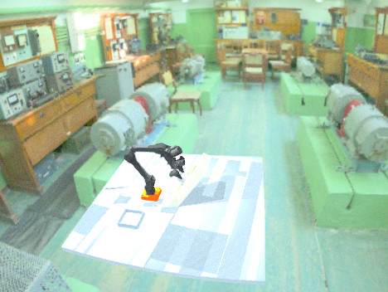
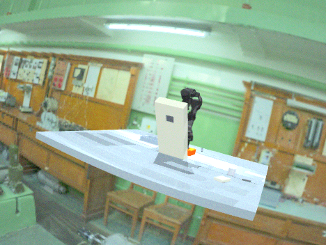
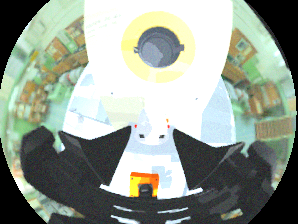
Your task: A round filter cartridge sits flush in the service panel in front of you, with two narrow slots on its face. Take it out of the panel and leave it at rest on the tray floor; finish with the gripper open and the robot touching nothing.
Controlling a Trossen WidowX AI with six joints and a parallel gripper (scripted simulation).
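My gripper tip is 37 cm past the shallow grey tray, 23 cm to the left of it and 20 cm above it. The rest, counted from my gripper tip: flat white block 26 cm ahead, 37 cm to the left, 20 cm below; round filter cartridge right at my gripper tip; dark strip 14 cm ahead, 52 cm to the left, 20 cm below.
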